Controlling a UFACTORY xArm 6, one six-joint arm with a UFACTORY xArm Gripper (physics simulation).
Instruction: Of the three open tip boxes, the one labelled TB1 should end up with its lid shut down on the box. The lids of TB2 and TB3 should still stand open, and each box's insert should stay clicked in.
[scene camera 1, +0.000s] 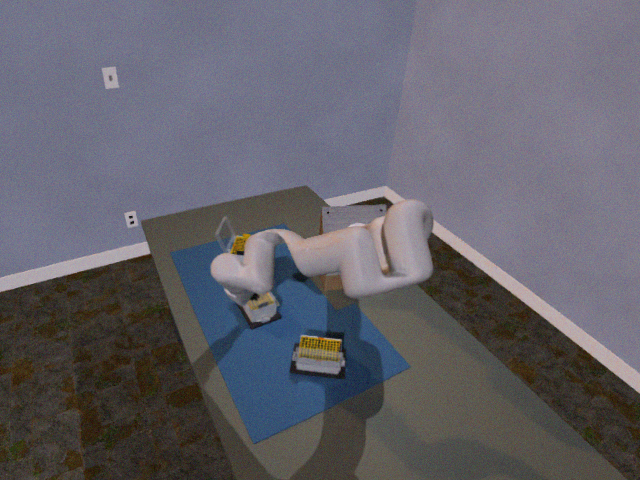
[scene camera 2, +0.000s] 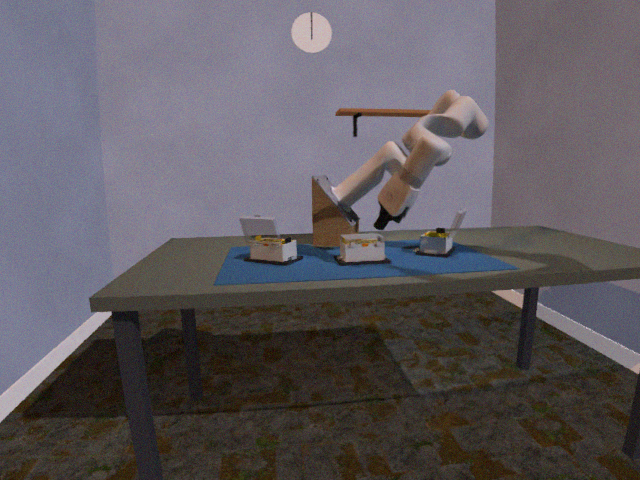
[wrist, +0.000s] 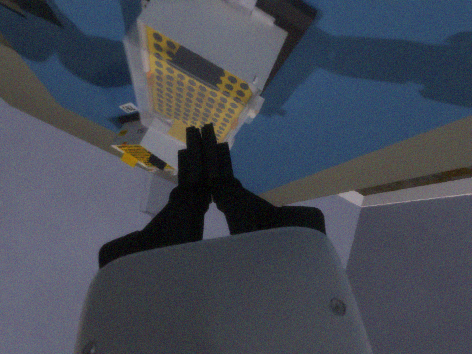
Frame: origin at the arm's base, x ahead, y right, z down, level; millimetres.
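Seen in the pictures: gripper, between the fingertips: (scene camera 1: 254, 296) (scene camera 2: 377, 228) (wrist: 204, 141); arm's base, origin of its link: (scene camera 2: 339, 200).
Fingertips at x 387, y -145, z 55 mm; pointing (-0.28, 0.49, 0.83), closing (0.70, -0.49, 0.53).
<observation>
Pixels of each thing's top centre, then the offset from my fingertips to it. Level surfaces: height alone.
- middle tip box, centre of its top: (wrist: 170, 112) (scene camera 2: 360, 235) (scene camera 1: 259, 290) dx -23, dy +52, dz +26 mm
- yellow insert, centre of its top: (wrist: 185, 116) (scene camera 2: 361, 236) (scene camera 1: 256, 291) dx -11, dy +49, dz +29 mm
- far box, centre of its top: (wrist: 136, 157) (scene camera 2: 275, 238) (scene camera 1: 246, 244) dx -17, dy +322, dz +38 mm
- blue mat, height of its surface: dz +104 mm
- table, height of its surface: dz +107 mm
The middle tip box (scene camera 1: 261, 313) (scene camera 2: 362, 252) (wrist: 215, 35) has a yellow insert (wrist: 200, 100) seated in it. Its clear lid (scene camera 2: 356, 237) sits low and looks partly lowered in scene view 2. The far box (scene camera 2: 273, 251) (wrist: 134, 134) has its lid (scene camera 1: 224, 235) (scene camera 2: 260, 228) (wrist: 156, 192) standing open. The near box (scene camera 1: 318, 364) (scene camera 2: 435, 244) has its lid (scene camera 2: 458, 223) standing open. Box labels are not readable. My gripper (scene camera 2: 381, 226) (wrist: 204, 141) is shut and empty, close above the middle box; contact with the lid cannot be told. The arm hides the fingers in scene view 1.
The boxes stand on dark bases on a blue mat (scene camera 1: 273, 403) (scene camera 2: 310, 273) on the table (scene camera 1: 439, 413) (scene camera 2: 149, 273). The arm's wooden mount (scene camera 2: 325, 222) stands behind the mat in scene view 2. The near and far boxes flank the middle one. A wall shelf (scene camera 2: 382, 112) hangs behind.
</observation>
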